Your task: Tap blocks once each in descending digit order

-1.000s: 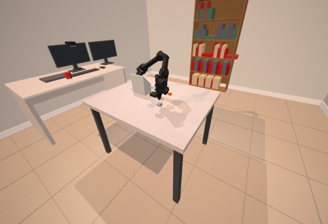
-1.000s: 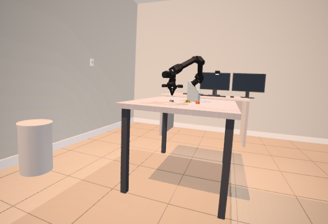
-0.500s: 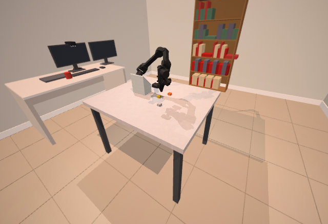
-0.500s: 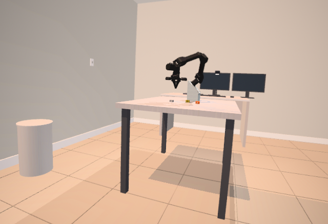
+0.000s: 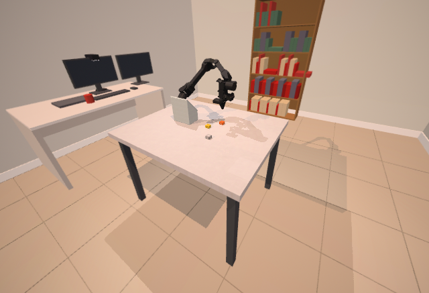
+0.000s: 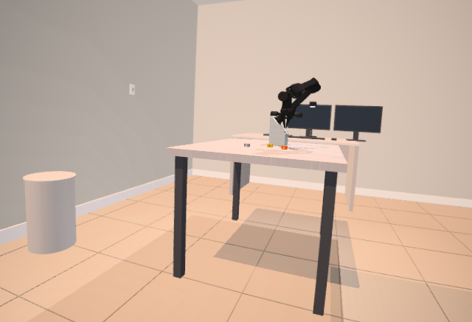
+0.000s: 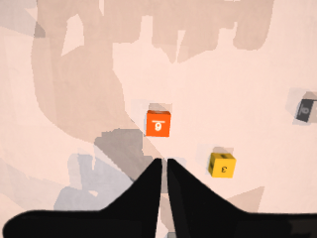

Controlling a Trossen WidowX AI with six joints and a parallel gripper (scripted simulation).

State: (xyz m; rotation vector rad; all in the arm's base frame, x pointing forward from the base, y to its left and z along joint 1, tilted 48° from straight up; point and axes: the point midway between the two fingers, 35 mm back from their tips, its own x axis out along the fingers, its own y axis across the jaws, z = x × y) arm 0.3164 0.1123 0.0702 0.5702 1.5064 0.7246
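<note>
The orange block is 12 cm below my gripper tip and 1 cm behind it. Round my gripper tip: grey block: 23 cm to the right, 12 cm below, 4 cm ahead; then yellow block: 12 cm below, 11 cm to the right, 6 cm behind.
</note>
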